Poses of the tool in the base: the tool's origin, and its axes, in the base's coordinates. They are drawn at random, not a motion.
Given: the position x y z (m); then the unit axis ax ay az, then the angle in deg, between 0 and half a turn.
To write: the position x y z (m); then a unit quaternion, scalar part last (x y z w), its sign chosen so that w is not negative. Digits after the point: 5 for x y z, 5 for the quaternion.
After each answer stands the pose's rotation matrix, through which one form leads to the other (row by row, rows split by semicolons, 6 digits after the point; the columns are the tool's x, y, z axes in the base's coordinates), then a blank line. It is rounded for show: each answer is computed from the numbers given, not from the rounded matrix.
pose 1, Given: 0.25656 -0.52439 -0.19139 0.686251 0.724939 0.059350 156.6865
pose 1, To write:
0.25656 -0.52439 -0.19139 0.67210 0.70999 0.05813 0.20205
-0.014923 0.930874 0.365036; 0.977851 0.089812 -0.189055; -0.208771 0.354130 -0.911596

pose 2, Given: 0.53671 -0.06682 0.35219 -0.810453 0.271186 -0.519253 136.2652
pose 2, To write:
0.53671 -0.06682 0.35219 -0.75214 0.25167 -0.48189 0.37246
0.408881 -0.019617 0.912377; -0.737558 -0.595868 0.317724; 0.537423 -0.802843 -0.258108

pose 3, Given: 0.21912 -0.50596 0.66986 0.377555 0.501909 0.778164 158.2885
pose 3, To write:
0.21912 -0.50596 0.66986 0.37080 0.49293 0.76424 0.18834
-0.654075 0.077685 0.752430; 0.653422 -0.443104 0.613758; 0.381084 0.893098 0.239063

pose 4, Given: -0.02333 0.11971 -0.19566 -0.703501 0.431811 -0.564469 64.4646
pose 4, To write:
-0.02333 0.11971 -0.19566 -0.37521 0.23031 -0.30106 0.84589
0.712641 0.336502 0.615557; -0.682161 0.537152 0.496109; -0.163706 -0.773456 0.612345

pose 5, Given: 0.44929 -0.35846 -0.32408 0.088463 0.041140 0.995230 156.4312
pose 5, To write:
0.44929 -0.35846 -0.32408 0.08660 0.04027 0.97425 0.20423
-0.901582 -0.390967 0.185187; 0.404918 -0.913337 0.043100; 0.152288 0.113844 0.981758

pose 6, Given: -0.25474 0.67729 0.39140 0.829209 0.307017 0.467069 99.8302
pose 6, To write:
-0.25474 0.67729 0.39140 0.63442 0.23490 0.35735 0.64392
0.634249 -0.162166 0.755930; 0.758257 -0.060377 -0.649154; 0.150911 0.984915 0.084670

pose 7, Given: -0.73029 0.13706 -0.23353 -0.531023 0.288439 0.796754 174.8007
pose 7, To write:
-0.73029 0.13706 -0.23353 -0.53048 0.28814 0.79593 0.04536
-0.433075 -0.377908 -0.818311; -0.233503 -0.829834 0.506806; -0.870588 0.410563 0.271137

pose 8, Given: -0.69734 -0.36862 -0.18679 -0.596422 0.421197 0.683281 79.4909
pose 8, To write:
-0.69734 -0.36862 -0.18679 -0.38134 0.26930 0.43688 0.76889
0.473231 -0.877212 0.080937; 0.466427 0.327441 0.821722; -0.747327 -0.351113 0.564111

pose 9, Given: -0.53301 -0.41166 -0.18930 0.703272 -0.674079 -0.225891 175.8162
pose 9, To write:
-0.53301 -0.41166 -0.18930 0.70280 -0.67363 -0.22574 0.03650
-0.009471 -0.930378 -0.366480; -0.963338 -0.089782 0.252823; -0.268124 0.355439 -0.895418

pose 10, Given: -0.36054 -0.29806 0.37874 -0.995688 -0.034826 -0.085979 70.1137
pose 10, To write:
-0.36054 -0.29806 0.37874 -0.57191 -0.02000 -0.04939 0.81858
0.994322 0.103733 0.023739; -0.057971 0.340955 0.938290; 0.089238 -0.934339 0.345033

